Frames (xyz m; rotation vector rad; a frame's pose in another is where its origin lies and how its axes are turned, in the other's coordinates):
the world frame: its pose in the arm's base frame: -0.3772 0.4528 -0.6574 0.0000 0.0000 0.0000
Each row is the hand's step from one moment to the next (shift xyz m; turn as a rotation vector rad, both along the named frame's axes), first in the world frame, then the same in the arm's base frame.
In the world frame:
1: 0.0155 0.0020 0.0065 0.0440 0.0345 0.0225
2: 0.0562 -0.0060 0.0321 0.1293 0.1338 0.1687
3: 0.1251 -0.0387 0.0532 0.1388 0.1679 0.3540
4: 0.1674 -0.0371 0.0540 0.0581 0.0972 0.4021
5: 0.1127 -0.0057 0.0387 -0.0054 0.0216 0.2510
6: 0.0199 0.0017 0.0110 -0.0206 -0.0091 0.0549
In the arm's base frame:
1: 0.0155 0.0020 0.0065 0.0440 0.0345 0.0225
2: 0.0562 -0.0060 0.0321 0.1293 0.1338 0.1687
3: 0.1251 -0.0387 0.0532 0.1388 0.1679 0.3540
4: 0.1674 -0.0371 0.0540 0.0581 0.0972 0.4021
5: 0.1127 -0.0057 0.0387 -0.0054 0.0216 0.2510
6: 0.0199 0.0017 0.0110 -0.0206 -0.0091 0.0549

